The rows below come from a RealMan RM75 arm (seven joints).
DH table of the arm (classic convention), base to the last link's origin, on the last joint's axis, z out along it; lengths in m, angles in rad. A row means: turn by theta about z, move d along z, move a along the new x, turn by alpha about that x. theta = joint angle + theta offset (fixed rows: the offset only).
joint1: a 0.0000; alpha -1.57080; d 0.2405; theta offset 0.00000
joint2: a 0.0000; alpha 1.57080; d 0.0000; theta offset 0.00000
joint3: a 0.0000; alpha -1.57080; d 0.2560; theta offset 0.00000
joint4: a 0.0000; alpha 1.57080; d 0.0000; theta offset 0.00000
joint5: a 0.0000; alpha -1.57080; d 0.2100; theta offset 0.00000
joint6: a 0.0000; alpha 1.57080; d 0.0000; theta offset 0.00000
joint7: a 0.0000; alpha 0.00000; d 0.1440; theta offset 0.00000
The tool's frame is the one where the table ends.
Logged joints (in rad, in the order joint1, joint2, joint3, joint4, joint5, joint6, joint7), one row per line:
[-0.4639, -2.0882, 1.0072, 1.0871, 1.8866, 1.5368, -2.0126]
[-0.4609, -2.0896, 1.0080, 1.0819, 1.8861, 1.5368, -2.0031]
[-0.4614, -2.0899, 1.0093, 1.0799, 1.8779, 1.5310, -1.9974]
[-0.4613, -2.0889, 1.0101, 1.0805, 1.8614, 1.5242, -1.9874]
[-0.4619, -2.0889, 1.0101, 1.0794, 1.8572, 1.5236, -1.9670]
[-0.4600, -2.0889, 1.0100, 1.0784, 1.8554, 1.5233, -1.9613]
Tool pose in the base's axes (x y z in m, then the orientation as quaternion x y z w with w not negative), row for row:
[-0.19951, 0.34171, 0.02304, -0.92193, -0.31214, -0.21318, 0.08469]
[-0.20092, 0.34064, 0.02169, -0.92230, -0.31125, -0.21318, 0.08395]
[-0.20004, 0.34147, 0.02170, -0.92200, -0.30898, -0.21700, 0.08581]
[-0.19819, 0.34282, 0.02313, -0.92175, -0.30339, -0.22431, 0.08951]
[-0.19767, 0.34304, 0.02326, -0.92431, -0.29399, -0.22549, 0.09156]
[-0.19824, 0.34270, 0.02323, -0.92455, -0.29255, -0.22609, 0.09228]
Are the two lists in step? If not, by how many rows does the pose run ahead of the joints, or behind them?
They are in step.
